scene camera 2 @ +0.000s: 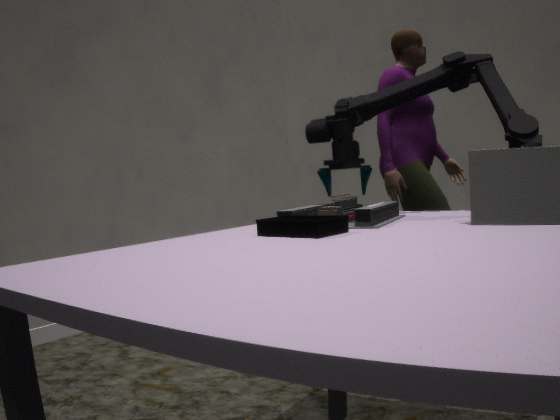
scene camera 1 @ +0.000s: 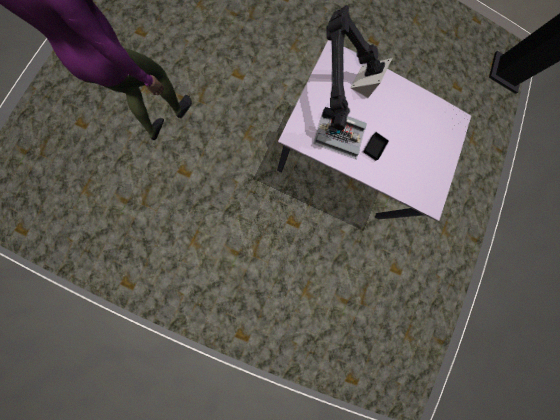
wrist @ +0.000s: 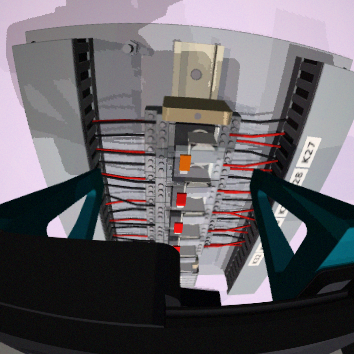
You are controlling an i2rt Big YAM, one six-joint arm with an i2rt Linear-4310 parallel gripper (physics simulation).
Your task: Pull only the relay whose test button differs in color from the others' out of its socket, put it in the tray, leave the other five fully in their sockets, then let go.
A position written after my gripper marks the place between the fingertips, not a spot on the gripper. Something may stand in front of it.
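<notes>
There is my gripper point(scene camera 2: 346, 195), and the wrist view gives me the gripper point(wrist: 176, 176) as well. I also see a tan end bracket point(wrist: 174, 108), and with it a grey panel point(wrist: 256, 69).
</notes>
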